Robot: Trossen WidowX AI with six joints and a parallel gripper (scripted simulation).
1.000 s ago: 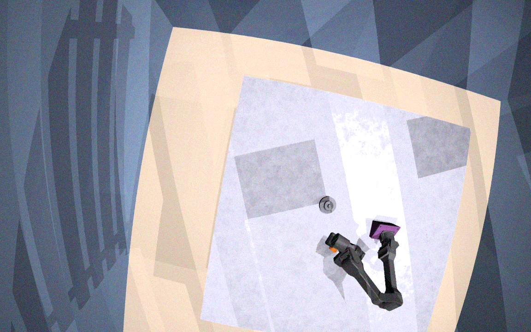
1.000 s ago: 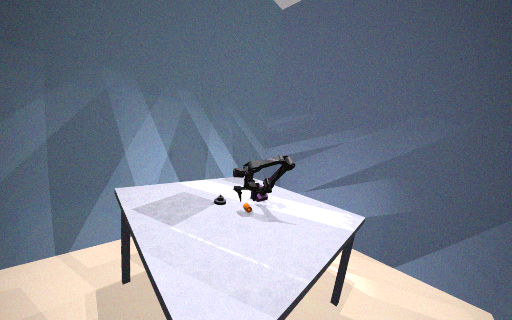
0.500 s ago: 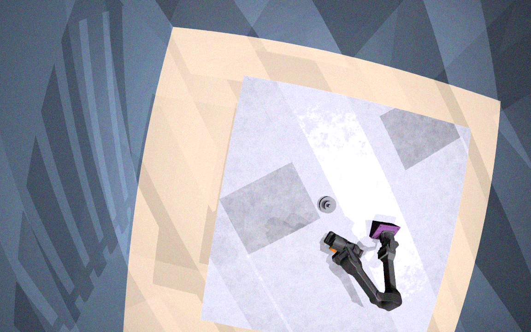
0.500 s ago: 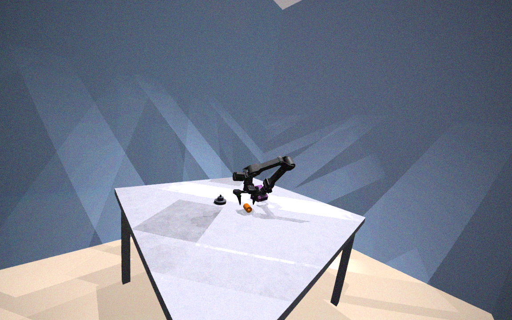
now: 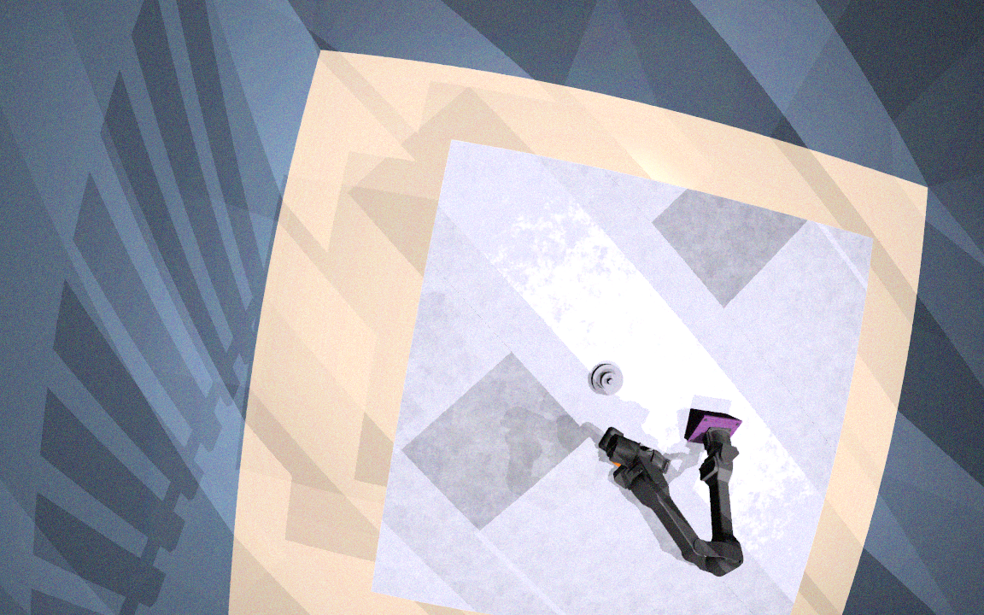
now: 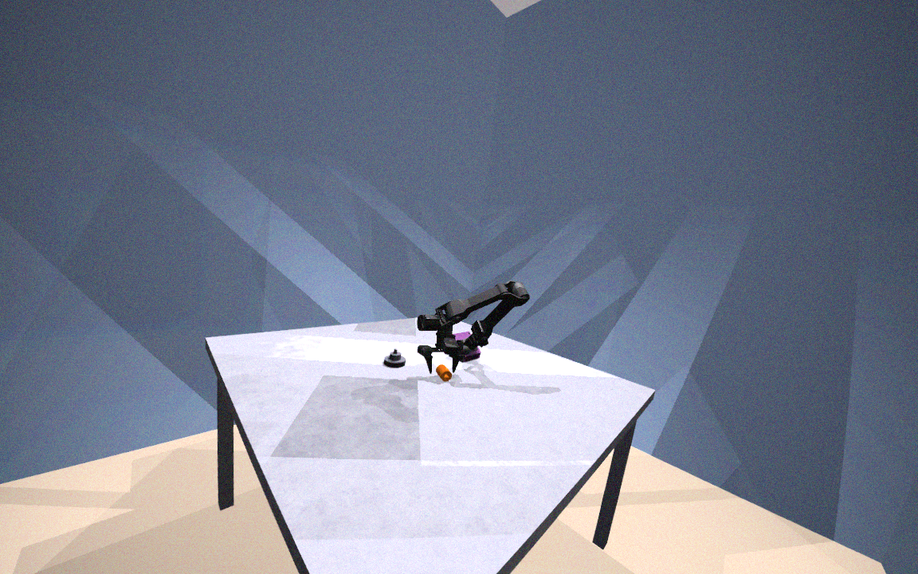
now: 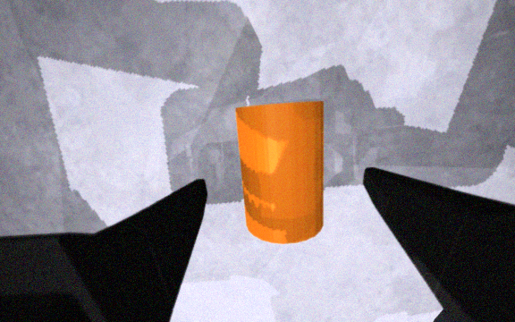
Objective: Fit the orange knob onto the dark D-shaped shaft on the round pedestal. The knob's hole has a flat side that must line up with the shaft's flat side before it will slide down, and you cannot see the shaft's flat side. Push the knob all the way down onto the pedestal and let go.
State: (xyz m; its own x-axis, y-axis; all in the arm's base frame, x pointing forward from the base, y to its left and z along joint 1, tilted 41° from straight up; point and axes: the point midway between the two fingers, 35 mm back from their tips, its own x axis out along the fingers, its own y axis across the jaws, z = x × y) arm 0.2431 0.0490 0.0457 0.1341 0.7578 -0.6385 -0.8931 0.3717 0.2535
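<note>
The orange knob lies 10 mm to the left of my gripper tip and 10 mm above it. The rest, counted from my gripper tip: short shaft: 190 mm to the right, 70 mm ahead, 20 mm above.
</note>
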